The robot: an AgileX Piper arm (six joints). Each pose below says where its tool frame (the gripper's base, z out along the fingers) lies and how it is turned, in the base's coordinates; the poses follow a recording.
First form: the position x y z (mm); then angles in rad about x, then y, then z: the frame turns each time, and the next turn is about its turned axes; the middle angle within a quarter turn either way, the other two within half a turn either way.
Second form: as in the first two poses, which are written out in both.
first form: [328, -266, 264, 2.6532, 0.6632, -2.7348]
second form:
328, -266, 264
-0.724, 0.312, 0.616
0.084, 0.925, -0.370
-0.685, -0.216, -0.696

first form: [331, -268, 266, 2.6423, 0.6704, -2.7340]
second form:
331, -268, 266
-0.719, 0.311, 0.621
0.075, 0.924, -0.375
-0.691, -0.223, -0.688

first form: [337, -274, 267, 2.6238, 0.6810, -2.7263]
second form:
337, -274, 267
-0.711, 0.313, 0.630
0.065, 0.921, -0.385
-0.700, -0.232, -0.675

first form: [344, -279, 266, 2.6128, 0.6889, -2.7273]
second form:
344, -279, 266
-0.707, 0.311, 0.636
0.054, 0.919, -0.389
-0.706, -0.241, -0.667

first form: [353, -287, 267, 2.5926, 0.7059, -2.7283]
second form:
353, -287, 267
-0.697, 0.306, 0.649
0.033, 0.917, -0.397
-0.716, -0.256, -0.649

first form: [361, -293, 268, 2.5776, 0.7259, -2.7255]
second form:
361, -293, 268
-0.684, 0.302, 0.664
0.017, 0.916, -0.400
-0.729, -0.262, -0.632

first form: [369, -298, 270, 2.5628, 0.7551, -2.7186]
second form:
369, -298, 270
-0.664, 0.299, 0.685
0.002, 0.917, -0.398
-0.748, -0.263, -0.610

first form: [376, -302, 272, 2.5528, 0.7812, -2.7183]
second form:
376, -302, 272
-0.647, 0.292, 0.704
-0.015, 0.919, -0.394
-0.762, -0.266, -0.591

